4 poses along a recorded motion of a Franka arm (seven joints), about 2.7 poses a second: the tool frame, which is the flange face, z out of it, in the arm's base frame.
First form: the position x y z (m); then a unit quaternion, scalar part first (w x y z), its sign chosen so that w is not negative.
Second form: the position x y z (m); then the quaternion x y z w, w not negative. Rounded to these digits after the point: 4 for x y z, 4 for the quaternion.
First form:
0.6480, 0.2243, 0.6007, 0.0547, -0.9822, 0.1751, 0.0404
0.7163, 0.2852, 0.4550, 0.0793, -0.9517, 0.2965, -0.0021
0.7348, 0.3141, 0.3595, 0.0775, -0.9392, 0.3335, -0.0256
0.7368, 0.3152, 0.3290, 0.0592, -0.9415, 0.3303, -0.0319
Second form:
0.6480, 0.2243, 0.6007, -0.9822, 0.1751, 0.0404, 0.0547
0.7163, 0.2852, 0.4550, -0.9517, 0.2965, -0.0021, 0.0793
0.7348, 0.3141, 0.3595, -0.9392, 0.3335, -0.0256, 0.0775
0.7368, 0.3152, 0.3290, -0.9415, 0.3303, -0.0319, 0.0592

